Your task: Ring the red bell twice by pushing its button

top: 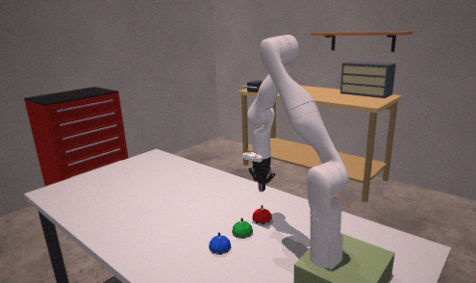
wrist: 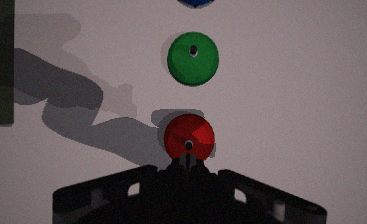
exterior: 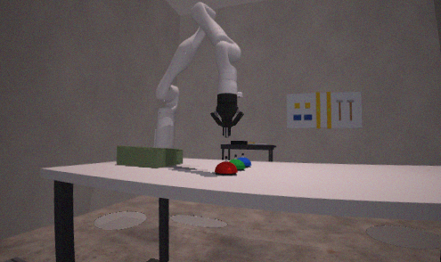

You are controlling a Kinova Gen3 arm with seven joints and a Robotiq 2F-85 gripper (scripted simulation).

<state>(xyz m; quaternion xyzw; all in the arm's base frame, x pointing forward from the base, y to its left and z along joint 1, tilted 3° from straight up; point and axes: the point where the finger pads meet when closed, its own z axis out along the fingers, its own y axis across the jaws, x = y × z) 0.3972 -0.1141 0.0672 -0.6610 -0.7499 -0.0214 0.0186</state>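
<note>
Right now the red bell is 110 mm below my hand. Round my hand: green bell 20 mm behind, 130 mm to the left, 110 mm below; blue bell 30 mm behind, 260 mm to the left, 110 mm below.
</note>
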